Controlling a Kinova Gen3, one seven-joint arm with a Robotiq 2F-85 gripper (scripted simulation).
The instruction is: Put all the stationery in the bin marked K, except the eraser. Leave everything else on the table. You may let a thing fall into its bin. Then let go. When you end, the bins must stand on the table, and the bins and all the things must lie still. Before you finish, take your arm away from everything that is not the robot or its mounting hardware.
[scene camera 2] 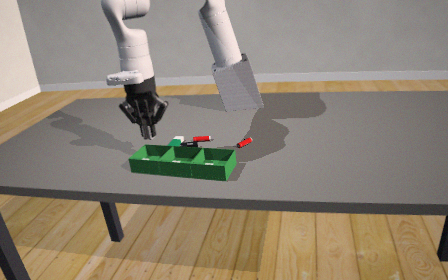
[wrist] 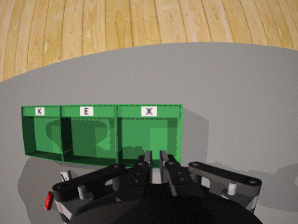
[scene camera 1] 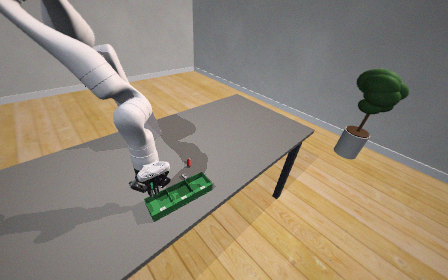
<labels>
A green bin shows in scene camera 2 (188,162), in the wrist view and in scene camera 1. One and the same spot on the green bin: (wrist: 84,139) is (scene camera 1: 183,191).
</labels>
